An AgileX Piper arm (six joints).
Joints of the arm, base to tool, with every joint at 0 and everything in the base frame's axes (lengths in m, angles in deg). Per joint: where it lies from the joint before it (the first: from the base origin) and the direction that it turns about. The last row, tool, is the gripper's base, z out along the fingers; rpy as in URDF.
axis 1: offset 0 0 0.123 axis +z
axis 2: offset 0 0 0 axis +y
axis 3: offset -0.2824 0 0.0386 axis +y
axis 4: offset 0.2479 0 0.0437 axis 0.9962 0 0.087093
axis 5: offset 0 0 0 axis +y
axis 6: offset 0.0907 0 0.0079 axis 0.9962 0 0.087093
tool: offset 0 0 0 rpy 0 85.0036 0
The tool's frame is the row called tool.
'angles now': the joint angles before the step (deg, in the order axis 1, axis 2, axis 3, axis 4, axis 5, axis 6). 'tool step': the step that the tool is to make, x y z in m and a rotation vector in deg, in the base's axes. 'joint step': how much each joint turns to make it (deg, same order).
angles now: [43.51, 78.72, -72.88, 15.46, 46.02, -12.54]
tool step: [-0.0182, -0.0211, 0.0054, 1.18, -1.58, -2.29]
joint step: [0.01, -6.06, 4.53, -2.31, -0.98, 2.97]
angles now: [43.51, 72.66, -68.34, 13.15, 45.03, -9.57]
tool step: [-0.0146, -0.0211, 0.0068, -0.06, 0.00, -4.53]
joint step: [-0.01, -5.04, 2.27, -5.00, 1.94, 6.90]
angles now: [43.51, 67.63, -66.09, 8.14, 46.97, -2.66]
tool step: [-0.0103, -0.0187, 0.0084, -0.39, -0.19, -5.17]
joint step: [-0.02, -3.83, 0.59, -5.66, 2.89, 7.21]
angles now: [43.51, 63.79, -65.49, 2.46, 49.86, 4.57]
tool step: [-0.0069, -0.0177, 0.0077, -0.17, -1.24, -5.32]
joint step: [-0.34, -3.23, 0.36, -5.56, 2.11, 6.16]
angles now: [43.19, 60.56, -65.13, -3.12, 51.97, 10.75]
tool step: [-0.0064, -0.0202, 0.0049, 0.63, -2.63, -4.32]
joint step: [-1.85, -3.87, 1.59, -3.45, 0.09, 2.78]
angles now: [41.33, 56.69, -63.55, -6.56, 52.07, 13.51]
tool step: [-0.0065, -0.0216, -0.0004, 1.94, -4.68, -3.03]
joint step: [-3.96, -4.89, 3.77, -0.59, -3.84, -1.00]
